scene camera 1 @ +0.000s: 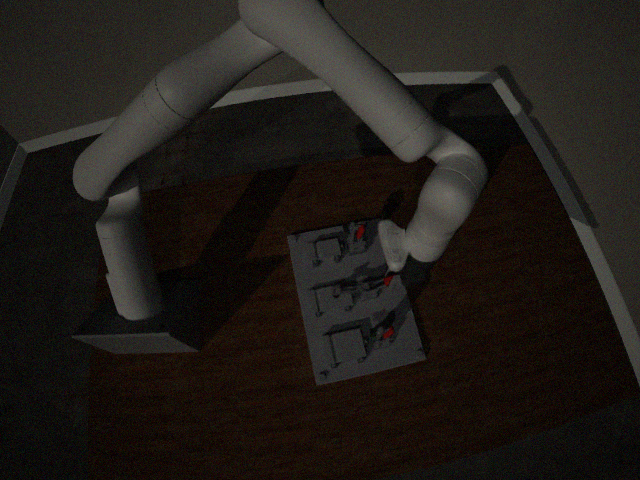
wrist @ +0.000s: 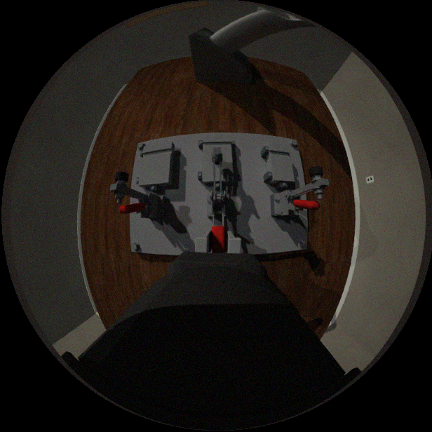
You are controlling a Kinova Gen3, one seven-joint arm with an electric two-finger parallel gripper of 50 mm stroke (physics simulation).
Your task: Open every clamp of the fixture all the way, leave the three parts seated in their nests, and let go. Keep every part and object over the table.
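Frame: origin at the arm's base, x ahead, y left, z up, level; millimetres.
Seen in the pictures: gripper, fingertip midpoint: (scene camera 1: 391,281); arm's base at its link origin: (scene camera 1: 143,309).
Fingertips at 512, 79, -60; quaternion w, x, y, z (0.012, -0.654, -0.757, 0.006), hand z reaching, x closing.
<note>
Offsets run from my fingertips to a thing's middle, as dx, dy, dz. "*": to the spot under its first point. Level surfaces: height alone.
The grey fixture plate @[* +31, -147, -32] (scene camera 1: 408,351) (wrist: 192,220) holds three grey block parts: the left (wrist: 156,165) (scene camera 1: 348,343), middle (wrist: 207,162) (scene camera 1: 329,302) and right (wrist: 281,167) (scene camera 1: 327,249) in the wrist view, each in its nest. The left clamp's red handle (wrist: 132,207) (scene camera 1: 388,333) and the right clamp's red handle (wrist: 306,204) (scene camera 1: 360,231) are free; their arms are swung outward, off the parts. The middle clamp's arm reaches over the middle part; whether its tip touches is unclear. My gripper (wrist: 218,237) (scene camera 1: 389,273) is shut on its red handle @[-1, -1, +15] (wrist: 218,232) (scene camera 1: 387,281).
The brown wooden table @[dz -47] (scene camera 1: 206,403) (wrist: 150,105) surrounds the plate. The robot's base block (scene camera 1: 139,341) (wrist: 215,62) stands beyond the parts' side of the plate. Both outer clamp arms stick up and outward beside the middle clamp. The scene is dim, with dark shadows.
</note>
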